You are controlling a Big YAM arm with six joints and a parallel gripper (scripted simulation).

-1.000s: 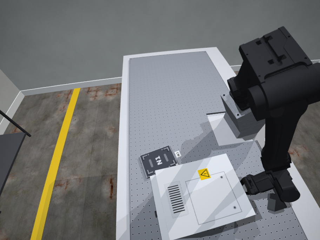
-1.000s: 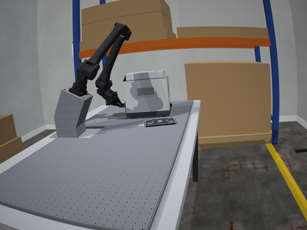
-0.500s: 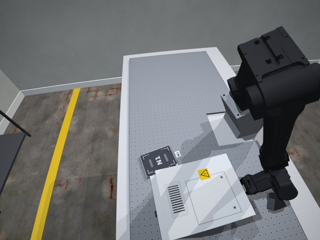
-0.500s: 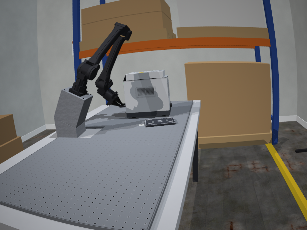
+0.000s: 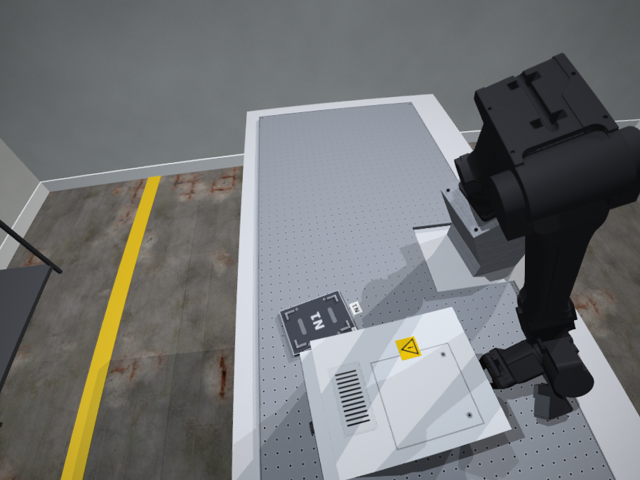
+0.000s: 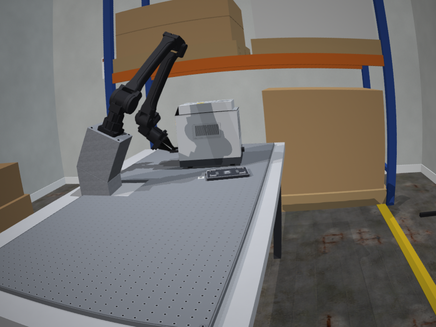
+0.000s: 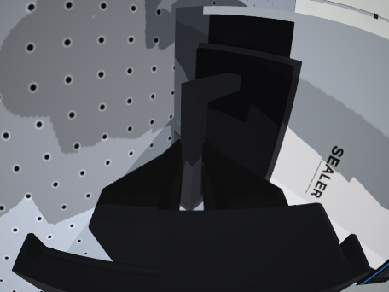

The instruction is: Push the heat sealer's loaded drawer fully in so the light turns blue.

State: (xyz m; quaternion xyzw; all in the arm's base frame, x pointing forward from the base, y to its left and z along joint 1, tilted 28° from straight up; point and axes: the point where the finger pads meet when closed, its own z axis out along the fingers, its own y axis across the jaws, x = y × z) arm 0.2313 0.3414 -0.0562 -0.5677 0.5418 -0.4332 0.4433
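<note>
My hand is 11 cm short of the black drawer and 1 cm above it. Also, from my hand: white tag 16 cm ahead, 25 cm to the right, 7 cm below.
</note>
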